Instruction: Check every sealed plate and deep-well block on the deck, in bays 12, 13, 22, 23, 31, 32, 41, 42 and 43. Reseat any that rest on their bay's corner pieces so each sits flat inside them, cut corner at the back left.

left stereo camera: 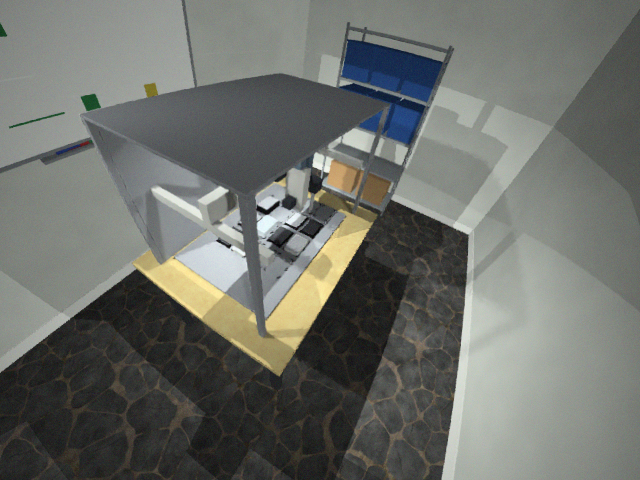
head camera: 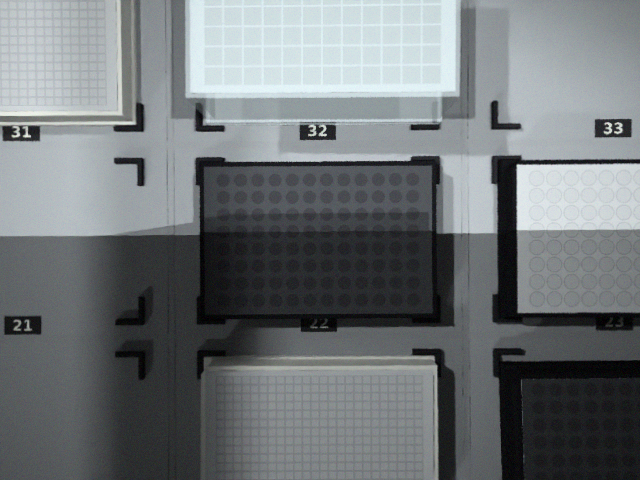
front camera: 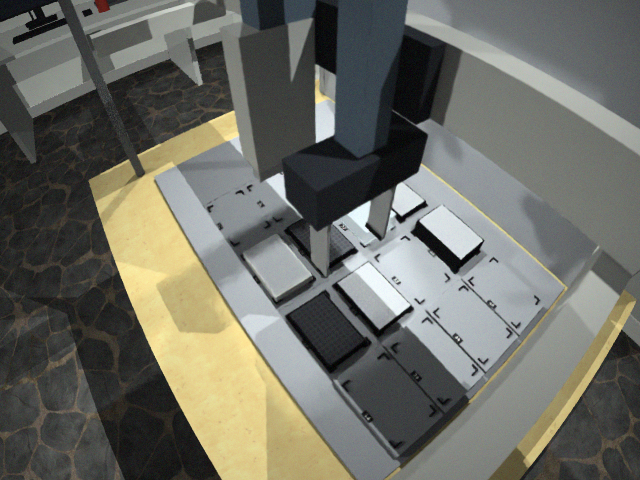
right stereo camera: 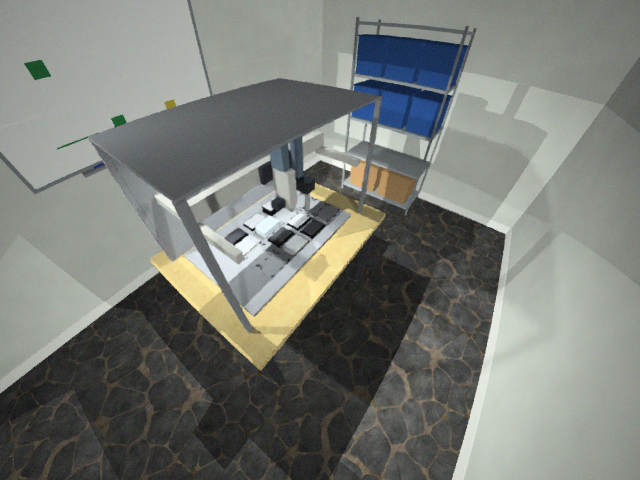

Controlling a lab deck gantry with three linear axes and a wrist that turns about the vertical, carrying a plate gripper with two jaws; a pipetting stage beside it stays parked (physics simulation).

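Note:
My gripper is open and empty, its jaws hanging above the dark plate in bay 22, which looks level inside its corner pieces. The pale plate in bay 12 and white-topped one in bay 23 stand by their corner pieces. The dark plate in bay 13 shows a gap at its back corner piece. The clear block in bay 32, pale plate in bay 31, plate in bay 42 and block in bay 43 also show. Bay 41's plate is small.
The parked pipetting stage hangs behind and left of the gripper in the front view, hiding part of the deck. Posts carry the hood. Black corner pieces mark bays 21 and 33.

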